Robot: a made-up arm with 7 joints. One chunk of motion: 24 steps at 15 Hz.
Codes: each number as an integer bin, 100 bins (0 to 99) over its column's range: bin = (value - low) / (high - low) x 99, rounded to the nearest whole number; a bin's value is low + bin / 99 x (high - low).
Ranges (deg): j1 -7..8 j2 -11..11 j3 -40..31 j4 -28..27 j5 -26..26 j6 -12..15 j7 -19..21
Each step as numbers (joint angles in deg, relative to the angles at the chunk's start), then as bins.
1 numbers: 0.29 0.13 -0.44 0.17 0.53 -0.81 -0.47
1 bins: 48 50 55 51 51 41 46
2 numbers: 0.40 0.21 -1.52 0.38 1.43 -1.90 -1.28
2 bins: 49 50 54 51 52 37 44
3 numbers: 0.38 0.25 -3.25 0.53 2.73 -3.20 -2.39
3 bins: 49 51 51 51 55 32 41
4 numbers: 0.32 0.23 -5.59 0.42 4.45 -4.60 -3.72
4 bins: 48 51 48 51 58 27 38
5 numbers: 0.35 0.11 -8.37 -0.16 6.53 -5.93 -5.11
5 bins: 49 50 44 50 62 22 34
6 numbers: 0.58 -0.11 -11.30 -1.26 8.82 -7.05 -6.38
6 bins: 50 49 40 48 66 18 31
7 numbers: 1.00 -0.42 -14.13 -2.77 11.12 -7.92 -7.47
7 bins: 53 48 36 45 71 15 29
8 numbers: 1.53 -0.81 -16.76 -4.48 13.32 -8.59 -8.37
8 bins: 56 46 32 42 75 13 26
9 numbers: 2.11 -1.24 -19.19 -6.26 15.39 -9.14 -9.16
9 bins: 60 44 29 39 79 10 24
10 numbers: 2.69 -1.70 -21.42 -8.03 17.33 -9.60 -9.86
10 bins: 64 42 26 36 82 9 23
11 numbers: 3.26 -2.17 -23.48 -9.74 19.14 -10.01 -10.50
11 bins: 68 40 23 33 86 7 21
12 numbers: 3.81 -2.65 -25.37 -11.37 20.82 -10.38 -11.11
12 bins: 71 38 20 30 89 6 20
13 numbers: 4.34 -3.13 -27.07 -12.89 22.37 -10.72 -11.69
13 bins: 75 35 18 27 92 5 18
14 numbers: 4.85 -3.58 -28.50 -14.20 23.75 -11.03 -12.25
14 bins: 78 33 16 25 95 4 17
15 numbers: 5.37 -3.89 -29.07 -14.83 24.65 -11.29 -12.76
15 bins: 82 32 15 24 96 3 15
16 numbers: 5.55 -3.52 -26.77 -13.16 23.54 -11.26 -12.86
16 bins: 83 34 18 27 94 3 15
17 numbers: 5.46 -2.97 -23.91 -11.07 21.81 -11.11 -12.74
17 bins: 82 36 22 30 91 3 15
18 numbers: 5.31 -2.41 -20.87 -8.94 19.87 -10.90 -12.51
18 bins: 81 39 27 34 87 4 16
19 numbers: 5.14 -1.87 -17.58 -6.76 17.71 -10.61 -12.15
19 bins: 80 41 31 38 83 5 17
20 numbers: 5.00 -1.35 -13.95 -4.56 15.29 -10.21 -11.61
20 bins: 79 43 36 42 79 7 18
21 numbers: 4.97 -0.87 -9.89 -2.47 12.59 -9.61 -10.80
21 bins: 79 46 42 46 73 9 20
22 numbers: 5.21 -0.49 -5.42 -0.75 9.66 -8.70 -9.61
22 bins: 81 47 48 49 68 12 23
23 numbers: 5.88 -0.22 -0.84 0.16 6.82 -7.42 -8.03
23 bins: 85 49 55 51 62 17 27
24 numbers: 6.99 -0.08 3.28 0.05 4.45 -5.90 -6.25
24 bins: 92 49 60 50 58 22 32
